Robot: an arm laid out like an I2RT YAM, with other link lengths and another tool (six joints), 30 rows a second.
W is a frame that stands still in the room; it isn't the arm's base.
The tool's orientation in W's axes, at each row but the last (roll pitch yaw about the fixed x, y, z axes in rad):
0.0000 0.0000 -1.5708
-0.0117 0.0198 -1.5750
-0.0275 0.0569 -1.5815
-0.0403 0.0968 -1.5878
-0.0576 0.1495 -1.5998
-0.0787 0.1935 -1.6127
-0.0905 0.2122 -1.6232
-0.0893 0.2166 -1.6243
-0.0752 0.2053 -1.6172
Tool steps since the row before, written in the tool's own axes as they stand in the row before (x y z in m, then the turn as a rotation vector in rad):
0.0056 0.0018 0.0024 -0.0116 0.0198 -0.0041
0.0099 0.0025 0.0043 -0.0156 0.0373 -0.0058
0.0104 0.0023 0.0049 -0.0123 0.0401 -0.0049
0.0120 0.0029 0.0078 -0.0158 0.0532 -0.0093
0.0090 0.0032 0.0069 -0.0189 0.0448 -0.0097
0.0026 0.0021 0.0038 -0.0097 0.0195 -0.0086
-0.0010 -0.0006 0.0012 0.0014 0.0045 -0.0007
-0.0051 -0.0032 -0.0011 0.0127 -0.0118 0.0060
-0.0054 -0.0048 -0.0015 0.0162 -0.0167 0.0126
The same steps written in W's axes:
0.0018 -0.0056 0.0024 0.0198 0.0116 -0.0041
0.0025 -0.0100 0.0041 0.0373 0.0156 -0.0059
0.0023 -0.0107 0.0042 0.0401 0.0122 -0.0053
0.0030 -0.0127 0.0065 0.0531 0.0159 -0.0099
0.0033 -0.0100 0.0053 0.0447 0.0192 -0.0093
0.0023 -0.0033 0.0031 0.0192 0.0107 -0.0081
-0.0005 0.0007 0.0014 0.0044 -0.0014 -0.0014
-0.0030 0.0053 0.0003 -0.0119 -0.0133 0.0041
-0.0046 0.0057 0.0000 -0.0166 -0.0179 0.0102

